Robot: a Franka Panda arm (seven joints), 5 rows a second.
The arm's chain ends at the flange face. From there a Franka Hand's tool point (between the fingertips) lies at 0.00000 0.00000 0.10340 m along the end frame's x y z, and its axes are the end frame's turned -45 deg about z.
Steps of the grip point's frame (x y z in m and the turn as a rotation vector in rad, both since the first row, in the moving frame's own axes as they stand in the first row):
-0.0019, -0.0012, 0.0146, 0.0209, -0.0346, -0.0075
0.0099, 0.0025, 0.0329, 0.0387, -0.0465, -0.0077
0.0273, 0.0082, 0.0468, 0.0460, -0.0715, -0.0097
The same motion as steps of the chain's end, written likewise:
0.0019, -0.0005, 0.0147, -0.0097, -0.0392, -0.0075
0.0150, -0.0058, 0.0331, -0.0055, -0.0602, -0.0077
0.0337, -0.0154, 0.0472, -0.0180, -0.0831, -0.0097

